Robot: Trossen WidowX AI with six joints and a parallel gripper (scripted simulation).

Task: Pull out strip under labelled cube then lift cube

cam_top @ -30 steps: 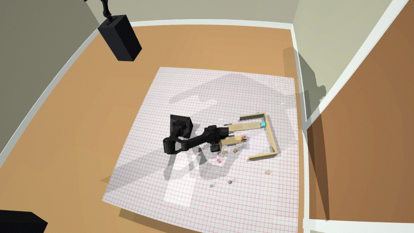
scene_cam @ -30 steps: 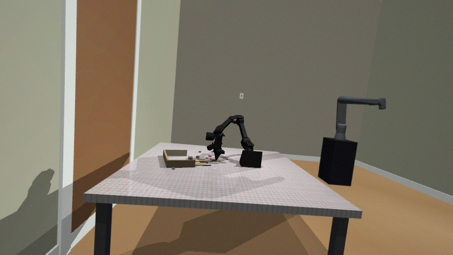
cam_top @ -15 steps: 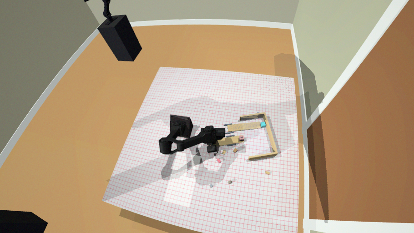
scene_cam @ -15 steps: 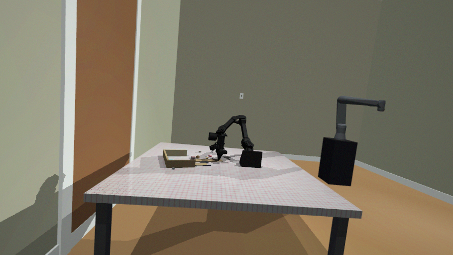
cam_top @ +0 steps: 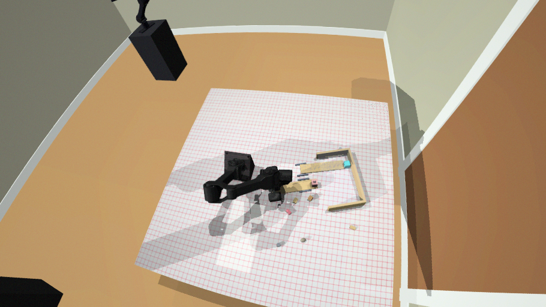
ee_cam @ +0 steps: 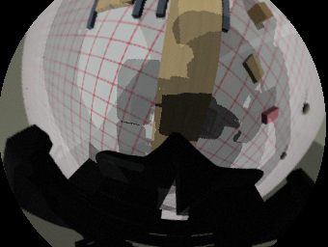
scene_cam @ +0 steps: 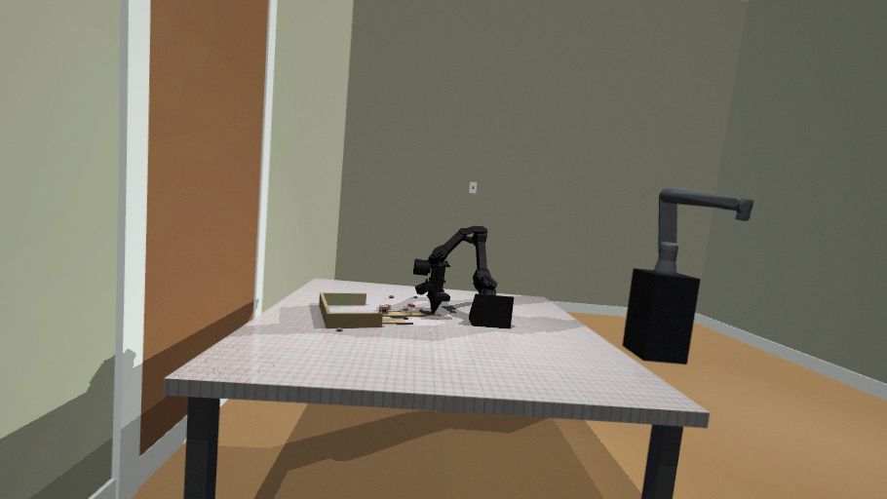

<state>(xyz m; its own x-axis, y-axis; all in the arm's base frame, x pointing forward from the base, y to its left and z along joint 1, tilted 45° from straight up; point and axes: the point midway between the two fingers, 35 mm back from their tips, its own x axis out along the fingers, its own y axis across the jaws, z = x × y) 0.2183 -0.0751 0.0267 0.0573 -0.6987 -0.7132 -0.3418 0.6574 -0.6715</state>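
Now: the tan strip 90 mm ahead of my gripper tip and 30 mm to the left of it. Round my gripper tip: pink labelled cube: 200 mm ahead, 70 mm to the left, 20 mm above.
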